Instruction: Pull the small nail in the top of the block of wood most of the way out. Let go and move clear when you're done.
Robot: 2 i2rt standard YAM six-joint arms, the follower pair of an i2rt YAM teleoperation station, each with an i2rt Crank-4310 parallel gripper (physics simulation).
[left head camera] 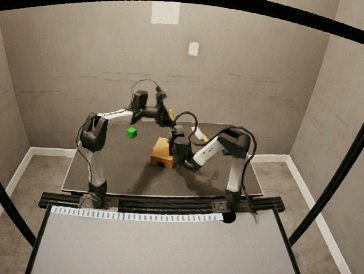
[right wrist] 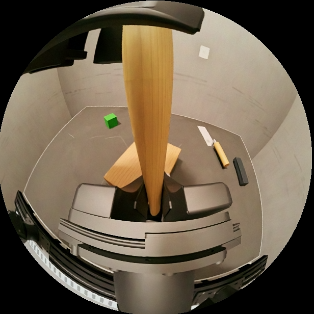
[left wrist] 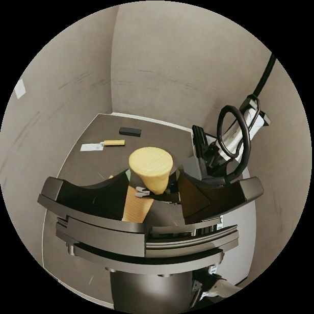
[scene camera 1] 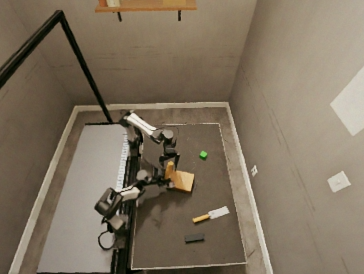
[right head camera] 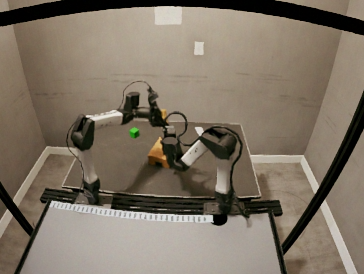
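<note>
A wooden block lies on the dark mat. A hammer's wooden handle stands roughly upright beside it. My left gripper is open, its fingers on both sides of the handle's upper part, with gaps visible in the left wrist view. My right gripper is shut on the handle's lower part. The nail cannot be made out, and the hammer head is hidden behind the handle and fingers.
A green cube lies on the mat. A wood-handled cleaver and a dark bar lie farther along it. The two arms are close together at the handle.
</note>
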